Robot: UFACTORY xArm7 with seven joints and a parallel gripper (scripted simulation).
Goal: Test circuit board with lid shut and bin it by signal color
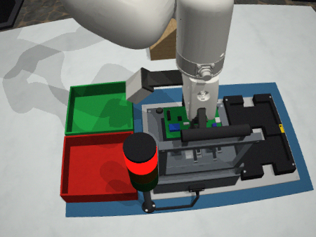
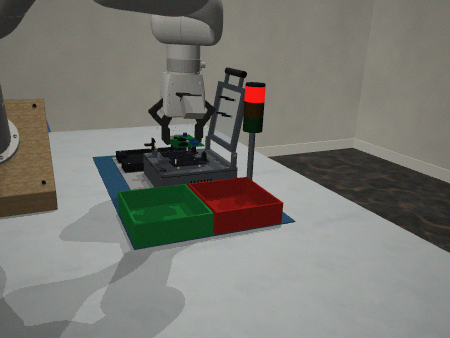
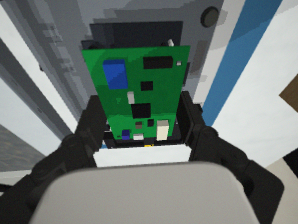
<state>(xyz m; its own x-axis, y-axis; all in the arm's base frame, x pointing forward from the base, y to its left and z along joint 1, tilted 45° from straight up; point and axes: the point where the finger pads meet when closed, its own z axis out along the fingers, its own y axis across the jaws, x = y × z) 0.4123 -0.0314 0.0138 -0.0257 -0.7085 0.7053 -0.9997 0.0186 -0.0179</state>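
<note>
The tester plate is 5 cm below my hand, 1 cm to the left of it and 1 cm ahead of it. From my hand the other things lie so: tester lid: 12 cm ahead, 7 cm above; latch hook: 6 cm to the left, 6 cm behind, 3 cm below; green circuit board: 1 cm below.
</note>
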